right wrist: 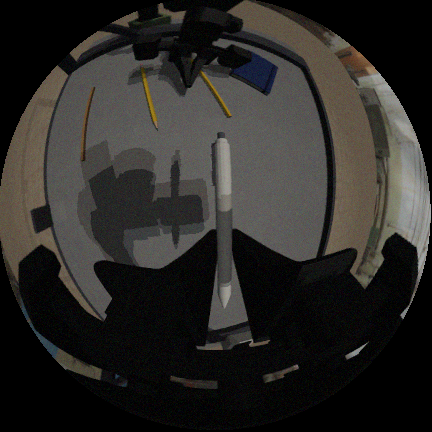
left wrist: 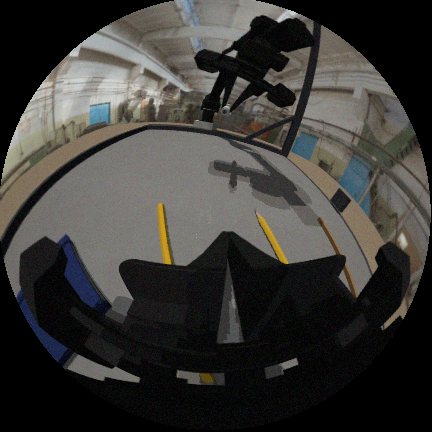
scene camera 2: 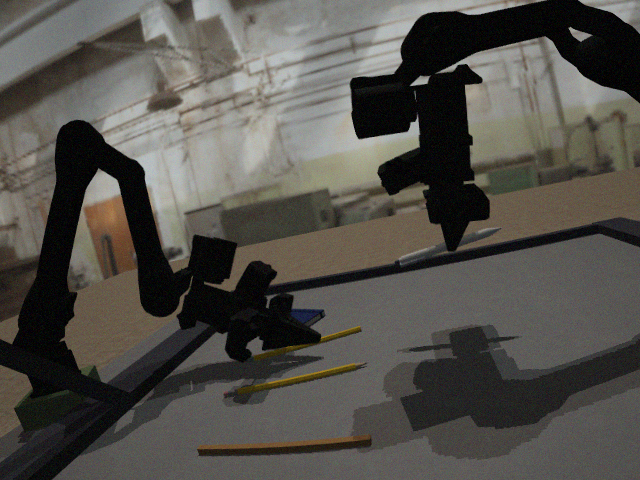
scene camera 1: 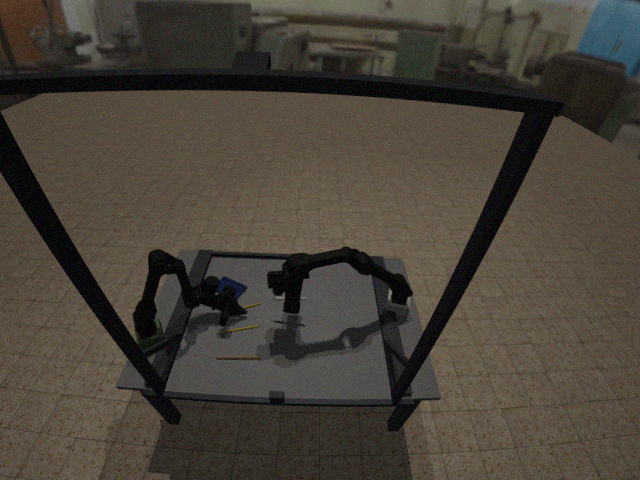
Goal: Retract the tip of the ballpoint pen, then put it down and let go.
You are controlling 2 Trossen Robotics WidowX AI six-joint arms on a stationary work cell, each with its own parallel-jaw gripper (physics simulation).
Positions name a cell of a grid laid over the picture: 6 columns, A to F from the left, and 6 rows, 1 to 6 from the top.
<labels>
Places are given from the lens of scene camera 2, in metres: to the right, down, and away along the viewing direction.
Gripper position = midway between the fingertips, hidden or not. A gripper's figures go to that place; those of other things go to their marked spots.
left gripper (scene camera 2: D5): 0.00, 0.14, 0.52
right gripper (scene camera 2: E4): 0.17, 0.01, 0.47
ballpoint pen (scene camera 2: D4): 0.13, 0.02, 0.48
dark cell frame (scene camera 2: A6): -0.30, 0.24, 0.36
</labels>
